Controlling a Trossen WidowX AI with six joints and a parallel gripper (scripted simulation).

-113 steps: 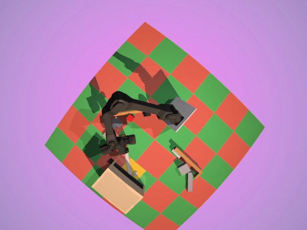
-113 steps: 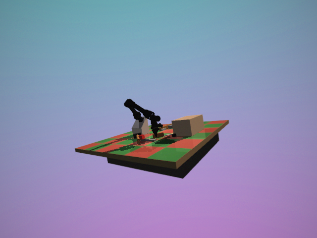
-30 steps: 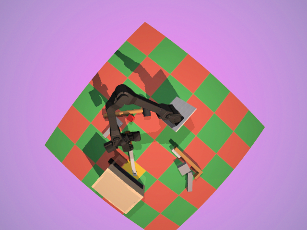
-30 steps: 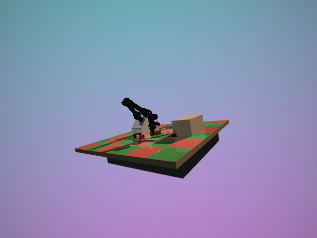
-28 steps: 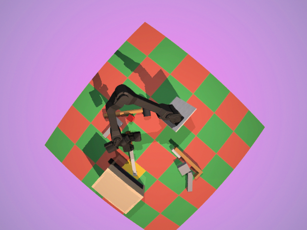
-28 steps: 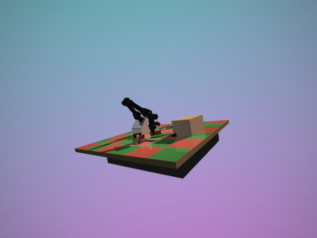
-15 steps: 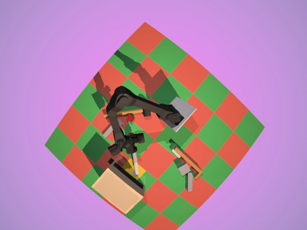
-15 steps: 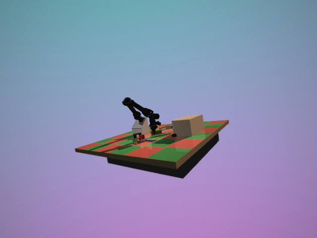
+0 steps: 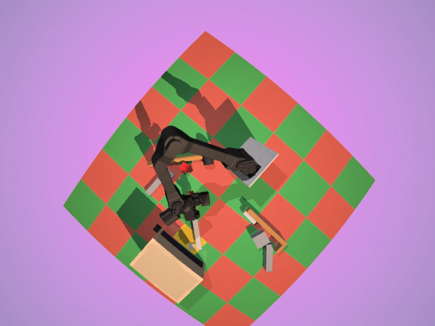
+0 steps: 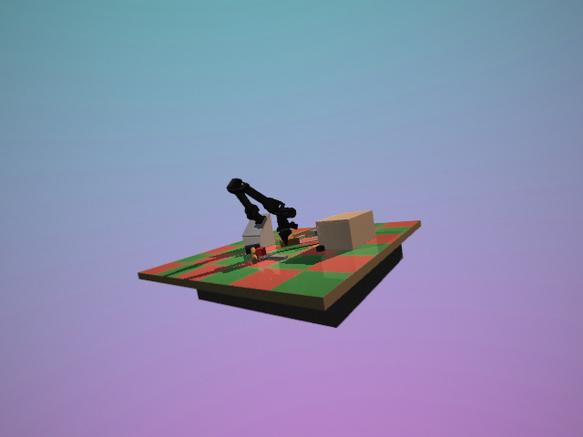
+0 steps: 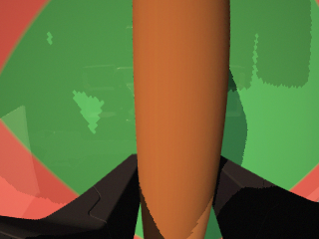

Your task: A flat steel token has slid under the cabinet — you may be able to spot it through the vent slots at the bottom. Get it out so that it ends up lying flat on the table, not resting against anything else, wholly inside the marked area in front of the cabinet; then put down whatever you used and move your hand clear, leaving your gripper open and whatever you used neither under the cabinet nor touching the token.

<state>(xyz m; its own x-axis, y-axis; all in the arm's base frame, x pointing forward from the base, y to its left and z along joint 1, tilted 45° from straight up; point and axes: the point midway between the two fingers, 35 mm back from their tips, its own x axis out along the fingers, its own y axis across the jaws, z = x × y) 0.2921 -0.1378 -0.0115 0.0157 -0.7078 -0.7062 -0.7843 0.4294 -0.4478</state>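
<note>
My gripper tip is now 13 cm past the pale bar, 28 cm to the right of it and 2 cm above it. Round my gripper tip: grey t-shaped tool 5 cm ahead, 17 cm to the right, 2 cm below; then grey token 20 cm ahead, 18 cm to the left, 2 cm below; then red cube 8 cm behind, 12 cm to the right, 1 cm below.
</note>
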